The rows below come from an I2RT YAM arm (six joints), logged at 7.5 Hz.
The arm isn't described. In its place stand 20 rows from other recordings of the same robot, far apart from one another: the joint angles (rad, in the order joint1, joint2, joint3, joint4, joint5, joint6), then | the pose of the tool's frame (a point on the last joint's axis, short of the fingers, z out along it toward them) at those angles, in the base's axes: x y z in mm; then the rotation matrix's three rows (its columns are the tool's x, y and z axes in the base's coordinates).
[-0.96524, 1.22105, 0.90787, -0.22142, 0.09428, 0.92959] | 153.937 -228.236 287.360; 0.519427 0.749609 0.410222; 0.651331 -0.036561 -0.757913; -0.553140 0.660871 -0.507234
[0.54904, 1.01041, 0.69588, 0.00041, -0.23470, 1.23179] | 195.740 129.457 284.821; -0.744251 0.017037 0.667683; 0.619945 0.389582 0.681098; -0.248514 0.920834 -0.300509
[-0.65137, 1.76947, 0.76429, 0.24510, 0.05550, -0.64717] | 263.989 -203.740 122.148; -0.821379 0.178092 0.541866; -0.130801 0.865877 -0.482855; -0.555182 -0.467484 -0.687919
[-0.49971, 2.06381, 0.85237, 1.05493, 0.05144, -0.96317] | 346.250 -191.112 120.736; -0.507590 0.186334 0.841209; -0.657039 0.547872 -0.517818; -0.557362 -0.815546 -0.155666
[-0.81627, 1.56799, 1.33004, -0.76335, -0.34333, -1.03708] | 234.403 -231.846 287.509; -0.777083 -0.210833 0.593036; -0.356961 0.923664 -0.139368; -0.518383 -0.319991 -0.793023
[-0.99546, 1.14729, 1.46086, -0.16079, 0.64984, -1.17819] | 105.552 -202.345 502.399; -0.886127 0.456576 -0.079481; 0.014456 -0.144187 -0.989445; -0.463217 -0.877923 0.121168
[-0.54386, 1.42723, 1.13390, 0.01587, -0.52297, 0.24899] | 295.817 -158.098 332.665; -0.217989 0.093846 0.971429; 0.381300 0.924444 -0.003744; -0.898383 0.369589 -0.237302
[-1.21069, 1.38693, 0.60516, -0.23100, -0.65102, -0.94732] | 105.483 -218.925 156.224; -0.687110 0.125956 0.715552; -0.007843 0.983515 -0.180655; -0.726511 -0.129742 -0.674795
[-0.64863, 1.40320, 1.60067, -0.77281, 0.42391, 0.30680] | 225.238 -189.115 422.782; -0.164015 0.918048 0.360953; 0.469762 0.394444 -0.789771; -0.867423 0.040028 -0.495959
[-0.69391, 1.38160, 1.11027, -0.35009, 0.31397, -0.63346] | 231.406 -206.815 302.138; -0.835055 0.380922 0.396964; -0.037648 0.680279 -0.731985; -0.548876 -0.626193 -0.553730
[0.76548, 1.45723, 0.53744, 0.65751, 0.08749, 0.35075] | 212.700 200.078 188.887; -0.391831 -0.526825 0.754270; 0.098183 0.791201 0.603624; -0.914783 0.310575 -0.258292
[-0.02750, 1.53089, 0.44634, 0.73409, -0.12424, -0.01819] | 279.699 -3.280 151.193; -0.341523 -0.095287 0.935031; -0.008661 0.995124 0.098248; -0.939833 0.025455 -0.340684
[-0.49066, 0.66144, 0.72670, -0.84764, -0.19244, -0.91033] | 117.436 -55.019 274.713; -0.652229 -0.280694 0.704136; -0.530364 0.832661 -0.159339; -0.541582 -0.477374 -0.691956
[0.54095, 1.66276, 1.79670, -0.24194, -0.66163, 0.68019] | 314.933 214.704 457.561; -0.656690 -0.664841 0.356011; 0.184394 0.316189 0.930604; -0.731271 0.676764 -0.085046
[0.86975, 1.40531, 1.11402, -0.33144, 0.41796, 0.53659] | 214.195 231.360 298.869; -0.571641 -0.225135 0.789013; 0.047089 0.951033 0.305482; -0.819152 0.211780 -0.533048
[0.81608, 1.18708, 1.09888, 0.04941, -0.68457, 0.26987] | 169.943 213.565 392.550; -0.291470 -0.954038 0.069690; -0.008449 0.075418 0.997116; -0.956543 0.290040 -0.030043
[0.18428, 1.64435, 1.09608, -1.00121, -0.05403, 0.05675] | 276.970 53.582 190.774; -0.991705 -0.128060 0.011028; -0.127236 0.990234 0.056989; -0.018218 0.055113 -0.998314
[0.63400, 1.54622, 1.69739, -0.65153, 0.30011, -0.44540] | 281.328 193.786 421.817; -0.195035 -0.488613 0.850423; -0.654238 0.710795 0.258347; -0.730708 -0.505992 -0.458299
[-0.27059, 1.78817, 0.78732, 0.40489, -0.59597, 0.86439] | 338.055 -73.037 139.318; -0.523329 0.264473 0.810050; 0.798499 0.484123 0.357805; -0.297534 0.834073 -0.464537
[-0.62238, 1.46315, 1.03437, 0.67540, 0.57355, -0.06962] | 265.117 -213.999 354.046; 0.134066 0.928793 0.345498; -0.168111 0.364909 -0.915740; -0.976609 0.064688 0.205062
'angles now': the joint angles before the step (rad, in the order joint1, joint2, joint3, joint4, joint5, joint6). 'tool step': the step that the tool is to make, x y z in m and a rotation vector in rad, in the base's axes. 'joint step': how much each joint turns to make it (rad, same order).
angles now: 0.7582, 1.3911, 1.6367, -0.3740, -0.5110, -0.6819
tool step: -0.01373, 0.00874, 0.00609, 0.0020, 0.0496, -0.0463
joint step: 0.0644, -0.0001, 0.0324, -0.0408, 0.1049, 0.0568
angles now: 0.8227, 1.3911, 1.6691, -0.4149, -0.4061, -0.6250
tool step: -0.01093, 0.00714, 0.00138, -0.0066, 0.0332, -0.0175
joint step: 0.0507, -0.0001, 0.0142, -0.0293, 0.0645, 0.0324
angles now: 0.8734, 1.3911, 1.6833, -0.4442, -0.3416, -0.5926
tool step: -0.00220, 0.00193, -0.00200, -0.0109, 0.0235, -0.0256
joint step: 0.0141, 0.0003, 0.0000, -0.0172, 0.0374, 0.0183
